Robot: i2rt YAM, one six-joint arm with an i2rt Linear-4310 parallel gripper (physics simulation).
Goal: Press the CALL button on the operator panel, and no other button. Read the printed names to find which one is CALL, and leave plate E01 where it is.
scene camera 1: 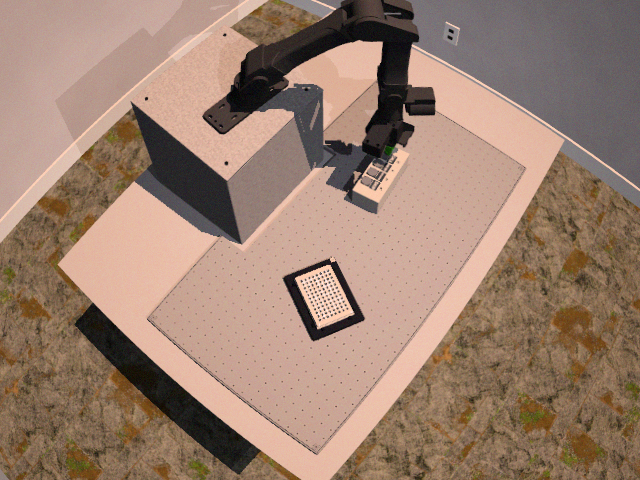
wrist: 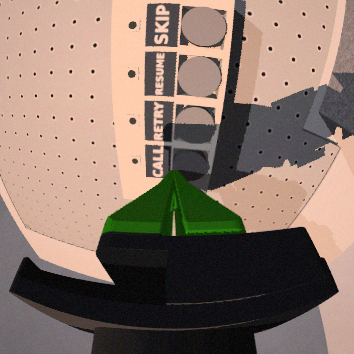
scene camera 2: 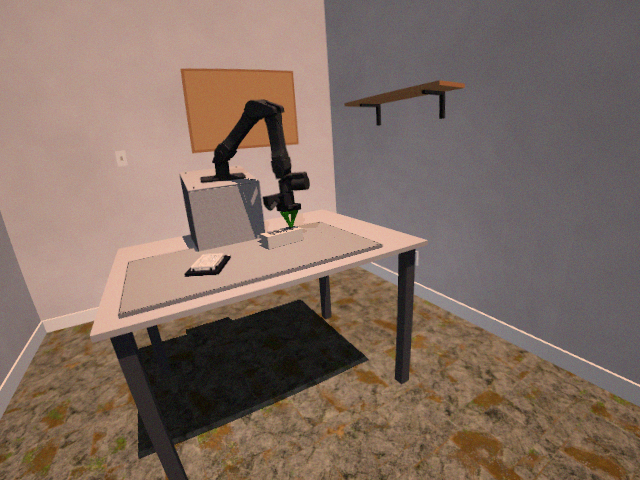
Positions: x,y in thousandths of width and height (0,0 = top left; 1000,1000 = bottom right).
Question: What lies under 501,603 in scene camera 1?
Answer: A plate E01.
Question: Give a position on a black holder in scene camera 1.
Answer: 560,659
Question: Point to an operator panel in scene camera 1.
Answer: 582,414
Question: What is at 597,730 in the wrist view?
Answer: The gripper.
